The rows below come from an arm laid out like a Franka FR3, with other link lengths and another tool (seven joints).
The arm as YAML. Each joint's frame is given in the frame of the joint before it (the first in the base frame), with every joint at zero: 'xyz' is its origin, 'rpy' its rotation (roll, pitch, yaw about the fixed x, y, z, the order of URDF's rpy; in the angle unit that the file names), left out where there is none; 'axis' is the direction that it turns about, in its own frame. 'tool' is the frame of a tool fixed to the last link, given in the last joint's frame.
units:
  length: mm
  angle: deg
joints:
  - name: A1
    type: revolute
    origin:
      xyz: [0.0, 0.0, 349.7]
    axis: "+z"
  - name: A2
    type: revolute
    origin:
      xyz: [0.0, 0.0, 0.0]
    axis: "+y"
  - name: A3
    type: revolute
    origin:
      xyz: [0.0, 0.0, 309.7]
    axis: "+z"
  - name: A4
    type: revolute
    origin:
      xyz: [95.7, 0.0, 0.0]
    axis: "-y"
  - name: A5
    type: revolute
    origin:
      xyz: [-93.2, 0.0, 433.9]
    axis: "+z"
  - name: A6
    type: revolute
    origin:
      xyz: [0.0, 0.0, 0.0]
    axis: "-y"
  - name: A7
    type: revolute
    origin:
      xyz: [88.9, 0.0, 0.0]
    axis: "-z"
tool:
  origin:
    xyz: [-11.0, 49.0, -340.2]
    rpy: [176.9, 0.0, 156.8]
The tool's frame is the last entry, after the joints.
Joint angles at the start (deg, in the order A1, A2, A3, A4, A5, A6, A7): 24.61 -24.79 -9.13 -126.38 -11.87 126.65 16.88
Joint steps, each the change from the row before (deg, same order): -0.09 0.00 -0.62 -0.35 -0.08 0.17 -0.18; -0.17 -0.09 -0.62 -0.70 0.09 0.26 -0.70; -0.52 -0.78 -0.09 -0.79 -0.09 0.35 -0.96; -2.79 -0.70 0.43 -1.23 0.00 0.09 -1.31; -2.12 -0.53 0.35 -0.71 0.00 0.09 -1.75; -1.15 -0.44 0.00 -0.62 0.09 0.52 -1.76; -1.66 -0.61 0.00 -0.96 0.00 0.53 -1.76; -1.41 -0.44 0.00 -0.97 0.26 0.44 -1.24; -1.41 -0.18 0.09 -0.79 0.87 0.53 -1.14; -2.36 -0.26 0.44 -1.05 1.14 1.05 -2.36; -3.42 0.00 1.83 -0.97 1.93 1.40 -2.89; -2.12 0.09 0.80 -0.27 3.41 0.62 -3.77
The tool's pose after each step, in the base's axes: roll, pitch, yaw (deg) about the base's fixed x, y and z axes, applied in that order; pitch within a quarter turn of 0, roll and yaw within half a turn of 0; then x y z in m. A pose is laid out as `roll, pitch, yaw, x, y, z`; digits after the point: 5 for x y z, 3 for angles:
166.720, 23.582, 157.817, 0.60338, 0.17007, 0.39385
166.959, 23.166, 157.877, 0.60257, 0.16251, 0.38703
167.074, 23.535, 158.315, 0.60071, 0.15575, 0.38714
167.960, 23.449, 157.557, 0.59943, 0.13005, 0.38055
168.821, 23.687, 157.746, 0.59835, 0.11080, 0.37793
169.237, 24.116, 158.450, 0.59803, 0.09943, 0.37679
169.820, 24.432, 158.760, 0.59650, 0.08249, 0.37350
170.101, 24.333, 158.652, 0.59409, 0.06929, 0.36826
169.826, 23.998, 158.137, 0.59264, 0.05938, 0.36310
169.784, 24.102, 158.157, 0.59162, 0.04413, 0.35773
169.818, 24.503, 158.595, 0.59189, 0.03318, 0.35283
168.463, 24.177, 159.065, 0.59168, 0.02997, 0.35231

